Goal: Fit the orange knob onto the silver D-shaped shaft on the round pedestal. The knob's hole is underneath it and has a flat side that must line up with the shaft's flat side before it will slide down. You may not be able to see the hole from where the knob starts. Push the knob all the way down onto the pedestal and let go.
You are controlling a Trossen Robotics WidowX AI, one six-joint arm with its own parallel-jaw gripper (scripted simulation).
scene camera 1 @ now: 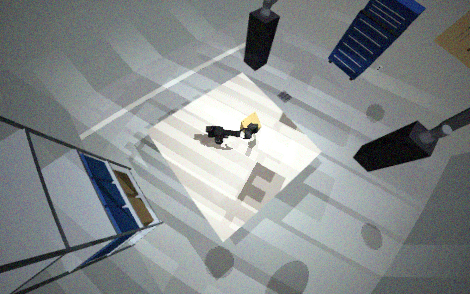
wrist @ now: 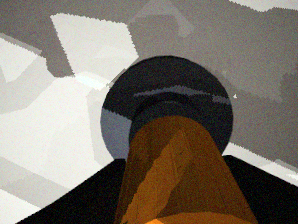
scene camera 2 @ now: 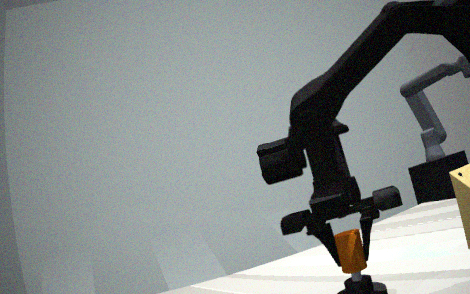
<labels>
orange knob: wrist; scene camera 2
same spot on orange knob: (wrist: 173, 163) = (scene camera 2: 349, 247)
</labels>
